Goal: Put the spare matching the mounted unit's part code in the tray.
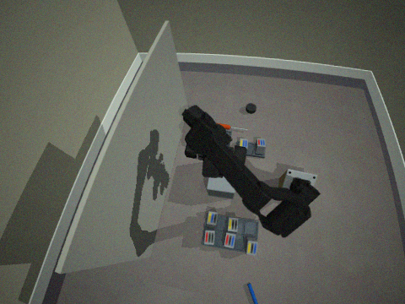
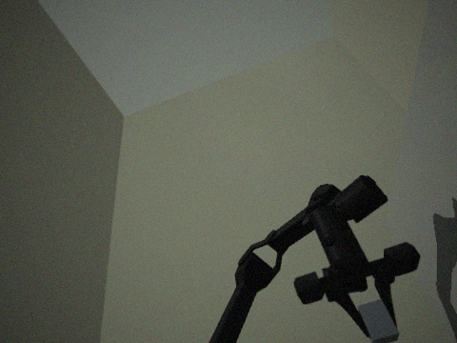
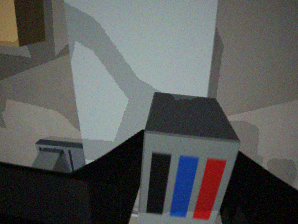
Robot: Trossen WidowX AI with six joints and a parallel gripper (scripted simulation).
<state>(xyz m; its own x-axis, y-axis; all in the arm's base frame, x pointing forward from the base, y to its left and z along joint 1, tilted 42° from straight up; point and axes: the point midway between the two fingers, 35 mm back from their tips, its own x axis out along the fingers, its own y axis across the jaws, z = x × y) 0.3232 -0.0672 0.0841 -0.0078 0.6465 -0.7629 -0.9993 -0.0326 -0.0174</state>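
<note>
Now: gripper tip 16 cm to the left of the grey tray, 14 cm above it and 2 cm short of it. Round my gripper tip: tan block 18 cm behind, 12 cm below, 5 cm to the left; black puck 38 cm to the right, 14 cm below, 9 cm behind; grey box 10 cm below, 3 cm behind, 2 cm to the left.
</note>
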